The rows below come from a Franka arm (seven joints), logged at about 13 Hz.
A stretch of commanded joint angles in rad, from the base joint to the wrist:
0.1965, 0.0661, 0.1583, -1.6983, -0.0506, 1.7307, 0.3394
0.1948, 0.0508, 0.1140, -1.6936, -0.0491, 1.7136, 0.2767
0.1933, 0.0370, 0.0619, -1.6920, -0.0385, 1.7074, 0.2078
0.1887, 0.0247, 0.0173, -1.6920, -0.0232, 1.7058, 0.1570
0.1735, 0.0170, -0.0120, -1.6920, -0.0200, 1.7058, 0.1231
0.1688, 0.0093, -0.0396, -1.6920, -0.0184, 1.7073, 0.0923
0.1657, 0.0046, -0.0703, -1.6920, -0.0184, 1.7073, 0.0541
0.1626, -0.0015, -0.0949, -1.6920, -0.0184, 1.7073, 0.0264
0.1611, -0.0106, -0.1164, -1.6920, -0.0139, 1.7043, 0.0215
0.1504, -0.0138, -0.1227, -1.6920, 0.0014, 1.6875, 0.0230
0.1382, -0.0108, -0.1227, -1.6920, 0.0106, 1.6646, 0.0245
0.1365, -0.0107, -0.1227, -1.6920, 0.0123, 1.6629, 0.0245
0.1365, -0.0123, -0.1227, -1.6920, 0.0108, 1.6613, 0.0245
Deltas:
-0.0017, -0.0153, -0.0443, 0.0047, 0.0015, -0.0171, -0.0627
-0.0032, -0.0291, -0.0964, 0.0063, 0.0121, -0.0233, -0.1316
-0.0078, -0.0414, -0.1410, 0.0063, 0.0274, -0.0249, -0.1824
-0.0230, -0.0491, -0.1703, 0.0063, 0.0306, -0.0249, -0.2163
-0.0277, -0.0568, -0.1979, 0.0063, 0.0322, -0.0234, -0.2471
-0.0308, -0.0615, -0.2286, 0.0063, 0.0322, -0.0234, -0.2853
-0.0339, -0.0676, -0.2532, 0.0063, 0.0322, -0.0234, -0.3130
-0.0354, -0.0767, -0.2747, 0.0063, 0.0367, -0.0264, -0.3179
-0.0461, -0.0799, -0.2810, 0.0063, 0.0520, -0.0432, -0.3164
-0.0583, -0.0769, -0.2810, 0.0063, 0.0612, -0.0661, -0.3149
-0.0600, -0.0768, -0.2810, 0.0063, 0.0629, -0.0678, -0.3149
-0.0600, -0.0784, -0.2810, 0.0063, 0.0614, -0.0694, -0.3149

